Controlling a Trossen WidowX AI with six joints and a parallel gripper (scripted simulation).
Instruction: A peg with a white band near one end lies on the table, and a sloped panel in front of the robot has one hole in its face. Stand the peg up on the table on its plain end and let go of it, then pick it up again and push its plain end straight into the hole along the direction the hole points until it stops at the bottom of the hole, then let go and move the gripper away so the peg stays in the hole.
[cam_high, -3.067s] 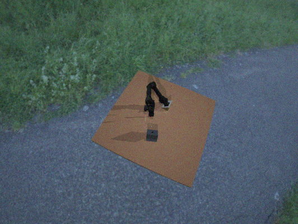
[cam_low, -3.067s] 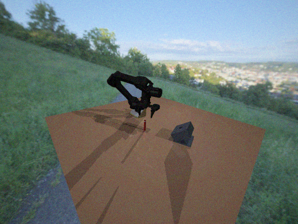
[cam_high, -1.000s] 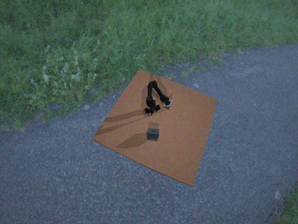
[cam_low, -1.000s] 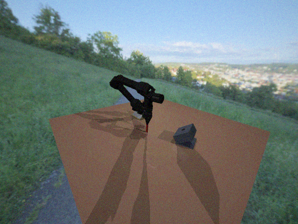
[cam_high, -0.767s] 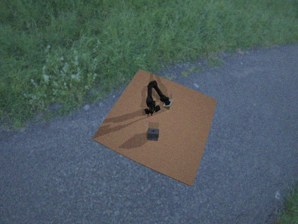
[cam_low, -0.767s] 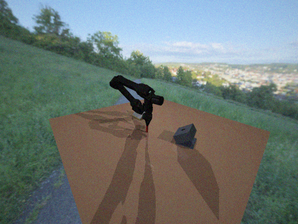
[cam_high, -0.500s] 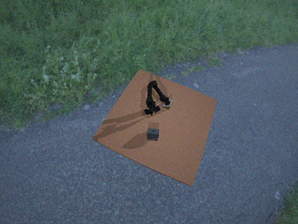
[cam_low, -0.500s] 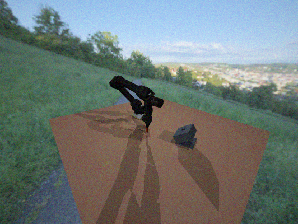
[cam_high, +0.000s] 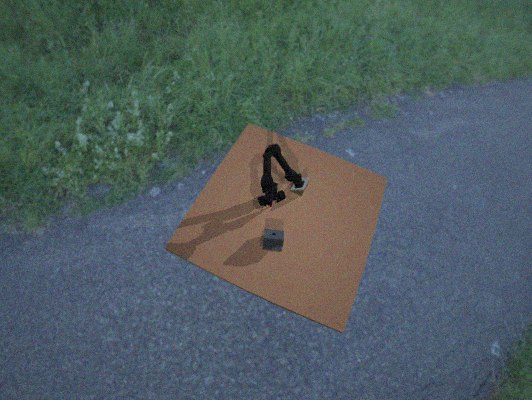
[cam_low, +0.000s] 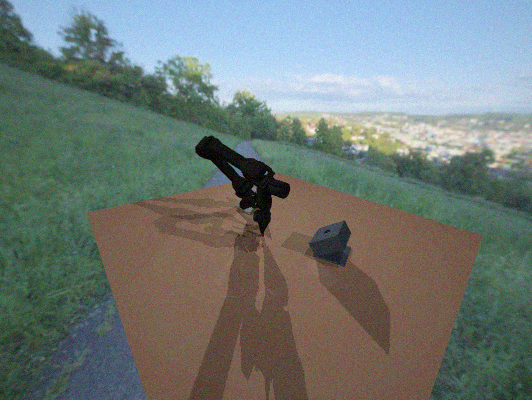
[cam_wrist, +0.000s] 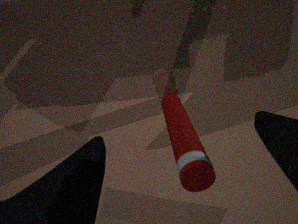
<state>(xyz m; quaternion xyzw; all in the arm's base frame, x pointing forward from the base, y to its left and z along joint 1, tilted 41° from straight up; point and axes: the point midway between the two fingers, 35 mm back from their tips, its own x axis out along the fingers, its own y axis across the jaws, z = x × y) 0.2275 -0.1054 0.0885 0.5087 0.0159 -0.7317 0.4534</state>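
The dark sloped panel lies 24 cm ahead of my gripper tip, 12 cm to the left of it and 2 cm above it. The rest, counted from my gripper tip: red peg 2 cm above.
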